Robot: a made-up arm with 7 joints. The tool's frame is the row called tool. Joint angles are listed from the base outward. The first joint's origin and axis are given. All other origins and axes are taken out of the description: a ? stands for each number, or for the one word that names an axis. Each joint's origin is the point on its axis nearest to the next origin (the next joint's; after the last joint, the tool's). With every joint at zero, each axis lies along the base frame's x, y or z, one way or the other. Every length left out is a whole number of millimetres.
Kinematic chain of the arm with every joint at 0, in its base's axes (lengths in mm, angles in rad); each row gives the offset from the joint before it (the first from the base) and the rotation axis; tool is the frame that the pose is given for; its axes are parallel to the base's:
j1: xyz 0 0 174 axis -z
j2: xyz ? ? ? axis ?
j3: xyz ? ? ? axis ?
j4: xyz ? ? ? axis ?
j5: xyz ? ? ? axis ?
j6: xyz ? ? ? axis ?
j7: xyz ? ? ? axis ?
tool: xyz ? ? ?
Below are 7 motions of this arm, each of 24 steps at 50 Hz.
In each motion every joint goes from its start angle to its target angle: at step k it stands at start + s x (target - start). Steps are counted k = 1, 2, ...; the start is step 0. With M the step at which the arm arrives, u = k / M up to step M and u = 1 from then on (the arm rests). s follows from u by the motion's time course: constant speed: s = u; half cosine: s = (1 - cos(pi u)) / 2; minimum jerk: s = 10 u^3 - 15 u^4 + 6 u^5.
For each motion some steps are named. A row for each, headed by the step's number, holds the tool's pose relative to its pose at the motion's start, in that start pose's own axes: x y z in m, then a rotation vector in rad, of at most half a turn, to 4 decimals.
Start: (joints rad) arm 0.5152 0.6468 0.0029 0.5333 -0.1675 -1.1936 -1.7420
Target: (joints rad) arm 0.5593 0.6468 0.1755 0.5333 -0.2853 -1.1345 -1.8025
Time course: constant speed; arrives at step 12
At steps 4, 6, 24:
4: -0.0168 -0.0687 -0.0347 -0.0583 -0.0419 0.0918
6: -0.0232 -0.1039 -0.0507 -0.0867 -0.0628 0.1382
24: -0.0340 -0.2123 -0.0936 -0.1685 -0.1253 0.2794

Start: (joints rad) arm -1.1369 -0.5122 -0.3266 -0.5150 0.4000 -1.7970 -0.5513
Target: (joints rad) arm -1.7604 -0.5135 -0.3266 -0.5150 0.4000 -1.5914 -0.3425
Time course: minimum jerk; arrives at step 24
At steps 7, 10, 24:
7: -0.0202 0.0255 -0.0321 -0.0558 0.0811 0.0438
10: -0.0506 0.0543 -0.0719 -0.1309 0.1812 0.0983
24: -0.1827 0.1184 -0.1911 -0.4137 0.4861 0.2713

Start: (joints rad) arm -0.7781 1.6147 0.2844 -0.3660 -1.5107 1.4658 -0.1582
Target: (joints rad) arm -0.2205 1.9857 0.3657 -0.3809 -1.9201 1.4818 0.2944
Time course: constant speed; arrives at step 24
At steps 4, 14, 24:
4: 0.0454 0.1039 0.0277 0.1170 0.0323 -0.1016
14: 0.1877 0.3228 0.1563 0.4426 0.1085 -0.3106
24: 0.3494 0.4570 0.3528 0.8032 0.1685 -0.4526

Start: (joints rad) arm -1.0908 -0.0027 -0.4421 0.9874 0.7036 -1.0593 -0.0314
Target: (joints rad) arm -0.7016 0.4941 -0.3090 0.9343 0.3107 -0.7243 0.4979
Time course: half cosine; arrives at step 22
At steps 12, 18, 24:
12: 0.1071 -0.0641 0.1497 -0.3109 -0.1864 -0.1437
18: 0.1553 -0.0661 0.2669 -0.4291 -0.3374 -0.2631
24: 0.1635 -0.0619 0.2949 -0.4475 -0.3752 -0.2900

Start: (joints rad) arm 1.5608 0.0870 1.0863 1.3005 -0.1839 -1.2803 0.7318
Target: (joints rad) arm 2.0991 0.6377 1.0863 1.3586 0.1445 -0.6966 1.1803
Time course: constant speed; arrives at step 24
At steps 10, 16, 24:
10: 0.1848 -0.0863 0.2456 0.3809 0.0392 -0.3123
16: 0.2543 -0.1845 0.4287 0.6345 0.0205 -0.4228
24: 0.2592 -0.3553 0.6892 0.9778 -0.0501 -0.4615

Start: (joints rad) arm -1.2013 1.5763 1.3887 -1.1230 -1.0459 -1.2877 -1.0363
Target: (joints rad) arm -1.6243 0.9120 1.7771 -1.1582 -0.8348 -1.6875 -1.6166
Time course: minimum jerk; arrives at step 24
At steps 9, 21, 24:
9: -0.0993 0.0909 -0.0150 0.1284 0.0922 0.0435
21: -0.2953 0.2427 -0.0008 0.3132 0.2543 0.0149
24: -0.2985 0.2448 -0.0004 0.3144 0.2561 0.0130

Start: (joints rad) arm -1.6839 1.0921 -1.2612 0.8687 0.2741 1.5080 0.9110
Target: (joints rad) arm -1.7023 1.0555 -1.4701 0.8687 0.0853 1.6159 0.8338
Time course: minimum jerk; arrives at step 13
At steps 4, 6, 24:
4: 0.0099 -0.0180 -0.0072 -0.0004 -0.0174 -0.0006
6: 0.0231 -0.0449 -0.0162 -0.0012 -0.0414 -0.0010
24: 0.0471 -0.1069 -0.0298 -0.0037 -0.0887 -0.0008

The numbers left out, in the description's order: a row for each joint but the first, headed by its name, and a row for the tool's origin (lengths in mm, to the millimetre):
j2: xyz 217 244 0, axis +x
j3: xyz 0 24 115, axis -z
j4: xyz 5 336 0, axis +x
j5: xyz 0 186 -105, axis +y
j6: xyz 34 0 62, axis -z
j7: xyz 8 359 0, axis +y
tool: xyz -111 0 -376

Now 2 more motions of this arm.
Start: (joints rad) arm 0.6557 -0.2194 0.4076 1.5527 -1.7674 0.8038 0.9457
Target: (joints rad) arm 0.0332 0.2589 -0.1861 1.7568 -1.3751 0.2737 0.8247
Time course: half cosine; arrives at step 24
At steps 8, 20, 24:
8: -0.0917 0.0913 0.0822 -0.1497 0.2366 -0.2630
20: -0.1687 0.4483 0.4107 -0.3808 1.0475 -0.8459
24: -0.1516 0.4884 0.4451 -0.3810 1.1331 -0.8959

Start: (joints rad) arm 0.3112 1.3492 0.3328 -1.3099 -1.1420 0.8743 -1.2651
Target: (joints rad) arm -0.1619 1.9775 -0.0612 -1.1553 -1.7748 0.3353 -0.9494
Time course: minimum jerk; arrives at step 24
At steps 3, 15, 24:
3: 0.0095 0.0037 0.0067 0.0110 0.0067 -0.0187
15: 0.4488 -0.0754 0.1538 0.3146 0.1425 -0.7468
24: 0.5598 -0.1895 0.1285 0.3143 0.1257 -0.9480

